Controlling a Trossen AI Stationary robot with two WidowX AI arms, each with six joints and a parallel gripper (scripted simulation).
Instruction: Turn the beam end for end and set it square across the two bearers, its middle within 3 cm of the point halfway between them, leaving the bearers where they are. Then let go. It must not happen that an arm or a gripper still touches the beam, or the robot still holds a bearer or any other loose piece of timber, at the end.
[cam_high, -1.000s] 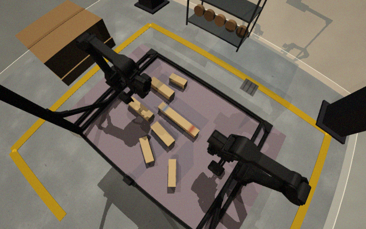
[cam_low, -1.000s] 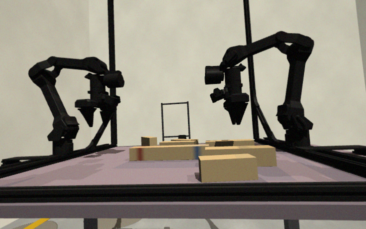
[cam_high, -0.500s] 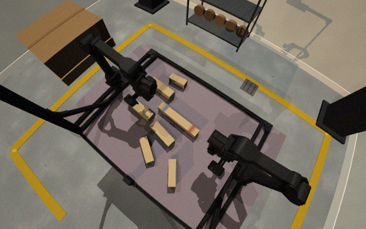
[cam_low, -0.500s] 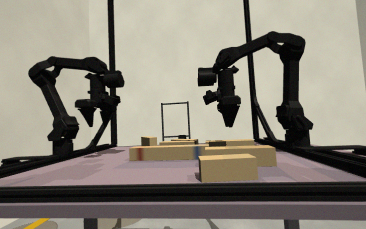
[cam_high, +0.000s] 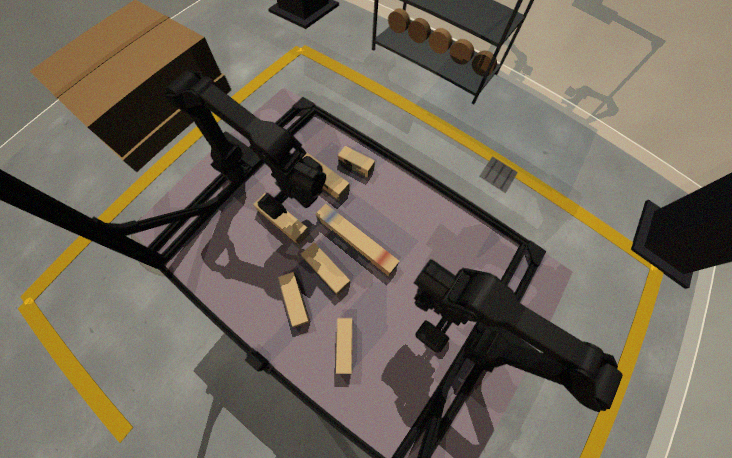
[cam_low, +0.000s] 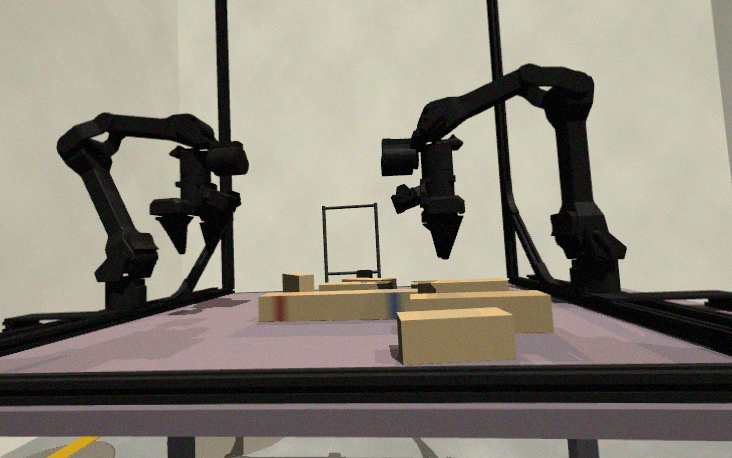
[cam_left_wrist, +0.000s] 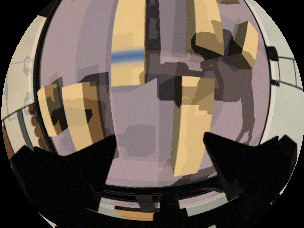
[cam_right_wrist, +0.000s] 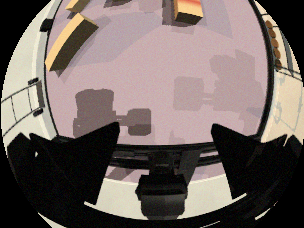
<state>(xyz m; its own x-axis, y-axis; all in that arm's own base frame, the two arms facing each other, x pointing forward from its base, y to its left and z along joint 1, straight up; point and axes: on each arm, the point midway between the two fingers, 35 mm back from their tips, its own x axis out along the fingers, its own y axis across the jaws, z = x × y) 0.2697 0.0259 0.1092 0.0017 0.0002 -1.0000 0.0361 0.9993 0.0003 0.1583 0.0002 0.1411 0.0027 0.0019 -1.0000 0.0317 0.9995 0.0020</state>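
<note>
My left hand is 30 mm short of the beam, 190 mm to the left of it and 110 mm above it.
</note>
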